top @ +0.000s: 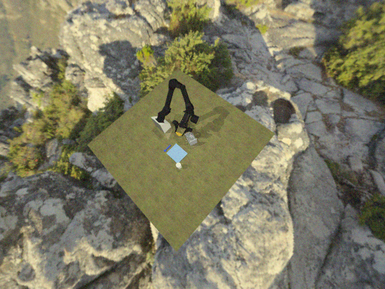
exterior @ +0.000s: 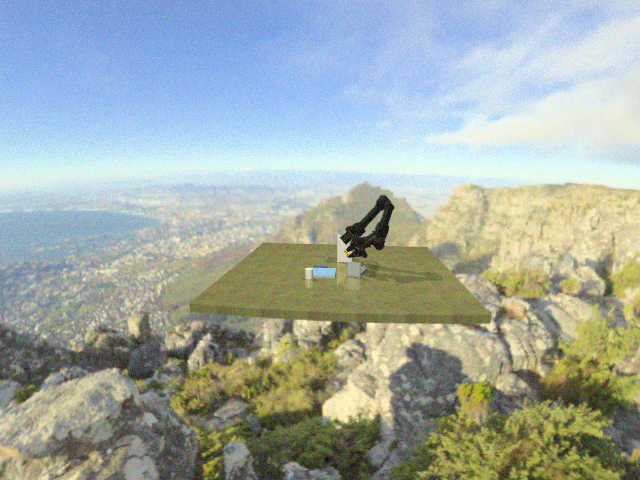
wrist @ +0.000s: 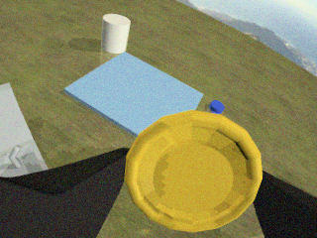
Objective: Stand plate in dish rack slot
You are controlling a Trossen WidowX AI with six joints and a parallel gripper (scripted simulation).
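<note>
My gripper tip is now 70 mm short of the grey dish rack, 80 mm to the right of it and 70 mm above it. The rest, counted from my gripper tip: light blue mat (100 mm ahead, 110 mm to the right, 90 mm below); yellow plate (10 mm to the left); blue spoon (160 mm to the right, 80 mm below).
</note>
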